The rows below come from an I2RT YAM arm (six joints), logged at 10 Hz.
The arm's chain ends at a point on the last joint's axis. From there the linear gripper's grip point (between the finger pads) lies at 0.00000 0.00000 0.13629 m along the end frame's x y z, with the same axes.
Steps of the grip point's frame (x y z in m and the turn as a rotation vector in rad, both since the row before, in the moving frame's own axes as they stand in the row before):
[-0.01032, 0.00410, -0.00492, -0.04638, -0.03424, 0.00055]
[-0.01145, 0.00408, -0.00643, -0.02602, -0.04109, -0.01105]
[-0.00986, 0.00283, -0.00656, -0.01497, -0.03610, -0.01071]
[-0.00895, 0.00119, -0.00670, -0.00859, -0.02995, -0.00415]
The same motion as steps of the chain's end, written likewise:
[-0.00565, -0.00222, -0.00469, -0.04638, -0.03424, 0.00055]
[-0.00587, 0.00050, -0.00627, -0.02602, -0.04109, -0.01105]
[-0.00495, 0.00076, -0.00646, -0.01497, -0.03610, -0.01071]
[-0.00487, 0.00001, -0.00663, -0.00859, -0.02995, -0.00415]

